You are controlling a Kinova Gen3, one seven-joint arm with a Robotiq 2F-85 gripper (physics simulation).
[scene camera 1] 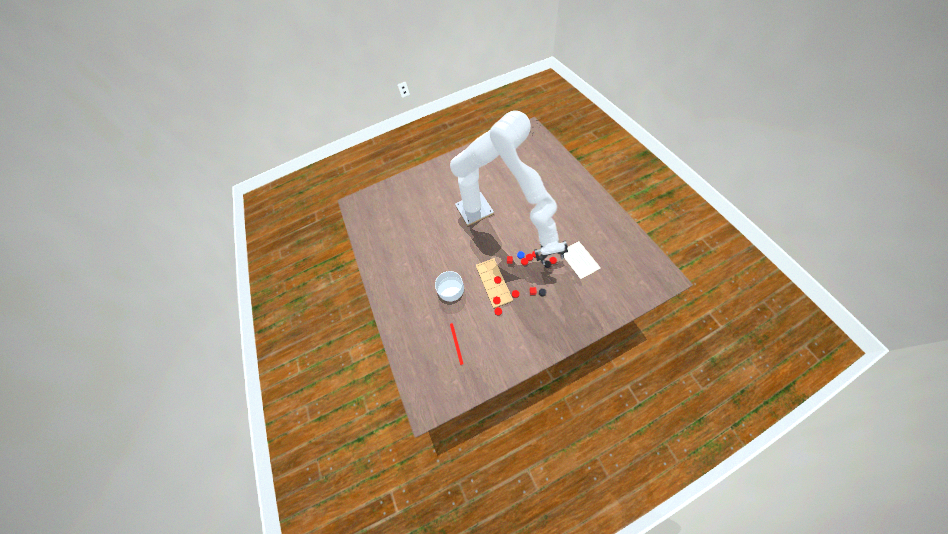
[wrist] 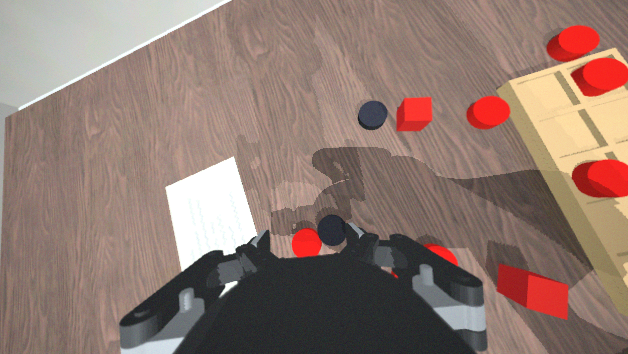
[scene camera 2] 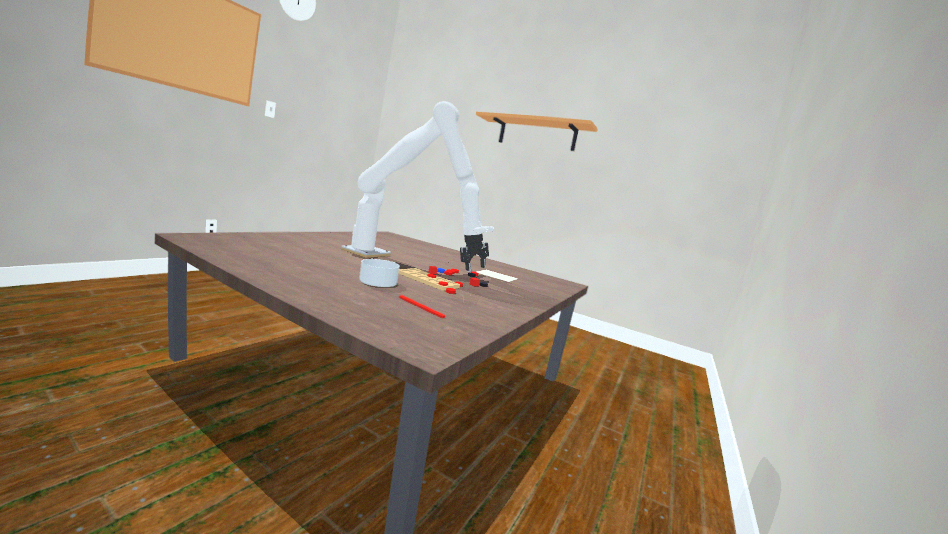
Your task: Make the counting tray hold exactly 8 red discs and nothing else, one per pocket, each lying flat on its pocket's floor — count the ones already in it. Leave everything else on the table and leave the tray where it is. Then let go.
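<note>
My gripper (scene camera 1: 550,256) (scene camera 2: 475,266) (wrist: 308,236) is open and empty, low above a red disc (scene camera 1: 553,260) (wrist: 306,243) and a black disc (scene camera 1: 547,264) (wrist: 332,230) that lie side by side on the table. The wooden counting tray (wrist: 569,200) shows one red disc (scene camera 1: 496,300) (wrist: 605,74) at its end and another red disc (scene camera 1: 497,279) (wrist: 602,178) further along. Loose red discs lie beyond the tray's end (wrist: 577,40), beside its long edge (wrist: 488,111) and near the gripper (scene camera 1: 524,262). The gripper hides part of that group in the wrist view.
Red cubes (scene camera 1: 532,291) (scene camera 1: 509,260) (wrist: 414,114) (wrist: 532,292), another black disc (scene camera 1: 541,292) (wrist: 372,115) and a blue disc (scene camera 1: 520,254) lie on the table. A bowl (scene camera 1: 449,286) (scene camera 2: 378,272), a red stick (scene camera 1: 456,344) (scene camera 2: 421,306) and white paper (scene camera 1: 581,259) (wrist: 210,215) are there too.
</note>
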